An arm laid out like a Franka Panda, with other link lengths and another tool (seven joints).
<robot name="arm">
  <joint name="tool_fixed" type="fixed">
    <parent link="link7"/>
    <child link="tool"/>
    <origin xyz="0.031 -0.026 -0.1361" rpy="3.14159 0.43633 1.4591"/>
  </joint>
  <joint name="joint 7" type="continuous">
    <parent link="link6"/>
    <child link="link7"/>
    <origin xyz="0.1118 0 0" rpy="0 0 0"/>
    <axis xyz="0 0 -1"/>
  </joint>
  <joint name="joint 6" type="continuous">
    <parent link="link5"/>
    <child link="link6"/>
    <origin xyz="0 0 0" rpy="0 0 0"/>
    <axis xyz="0 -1 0"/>
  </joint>
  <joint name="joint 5" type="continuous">
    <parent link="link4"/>
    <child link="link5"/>
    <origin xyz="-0.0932 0 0.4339" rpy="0 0 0"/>
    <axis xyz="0 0 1"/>
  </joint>
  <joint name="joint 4" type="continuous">
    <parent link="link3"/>
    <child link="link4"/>
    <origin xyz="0.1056 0 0" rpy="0 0 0"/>
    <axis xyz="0 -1 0"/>
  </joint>
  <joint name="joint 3" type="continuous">
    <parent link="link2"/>
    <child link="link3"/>
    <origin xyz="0 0 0.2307" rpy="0 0 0"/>
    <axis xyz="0 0 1"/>
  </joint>
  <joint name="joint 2" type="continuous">
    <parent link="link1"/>
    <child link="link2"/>
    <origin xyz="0 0 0" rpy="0 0 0"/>
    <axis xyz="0 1 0"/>
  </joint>
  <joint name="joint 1" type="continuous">
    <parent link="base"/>
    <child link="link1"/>
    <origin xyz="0 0 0.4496" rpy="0 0 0"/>
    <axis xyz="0 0 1"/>
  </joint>
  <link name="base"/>
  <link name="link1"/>
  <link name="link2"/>
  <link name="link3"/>
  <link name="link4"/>
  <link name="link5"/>
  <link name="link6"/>
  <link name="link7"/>
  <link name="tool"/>
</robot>
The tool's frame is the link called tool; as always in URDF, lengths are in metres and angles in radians. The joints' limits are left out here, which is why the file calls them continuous.
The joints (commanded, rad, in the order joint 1, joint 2, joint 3, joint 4, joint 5, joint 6, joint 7), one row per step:
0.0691, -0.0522, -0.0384, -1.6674, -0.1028, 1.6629, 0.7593
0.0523, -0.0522, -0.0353, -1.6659, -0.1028, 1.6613, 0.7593
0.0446, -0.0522, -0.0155, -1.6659, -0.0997, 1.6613, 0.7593
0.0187, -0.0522, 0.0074, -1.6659, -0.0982, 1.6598, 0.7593
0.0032, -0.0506, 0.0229, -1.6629, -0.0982, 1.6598, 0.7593
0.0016, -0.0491, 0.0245, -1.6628, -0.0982, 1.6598, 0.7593
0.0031, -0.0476, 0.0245, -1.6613, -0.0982, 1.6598, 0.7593
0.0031, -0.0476, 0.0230, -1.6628, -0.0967, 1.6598, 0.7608
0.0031, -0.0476, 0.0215, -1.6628, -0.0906, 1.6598, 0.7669
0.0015, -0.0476, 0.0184, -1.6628, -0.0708, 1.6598, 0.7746
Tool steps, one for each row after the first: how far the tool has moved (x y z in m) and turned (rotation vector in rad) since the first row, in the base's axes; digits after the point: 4 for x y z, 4 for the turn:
-0.0006, -0.0090, 0.0007, -0.0002, 0.0001, -0.0139
-0.0002, -0.0005, 0.0006, 0.0019, 0.0001, -0.0019
-0.0005, -0.0021, 0.0004, 0.0021, 0.0016, -0.0052
-0.0001, -0.0020, 0.0010, 0.0014, 0.0002, -0.0052
0.0002, -0.0020, 0.0001, 0.0013, 0.0016, -0.0052
0.0006, -0.0010, 0.0000, 0.0014, 0.0016, -0.0037
0.0004, -0.0018, -0.0010, 0.0030, 0.0030, -0.0067
0.0001, -0.0021, -0.0013, 0.0094, 0.0026, -0.0146
-0.0005, -0.0028, -0.0023, 0.0297, 0.0025, -0.0278

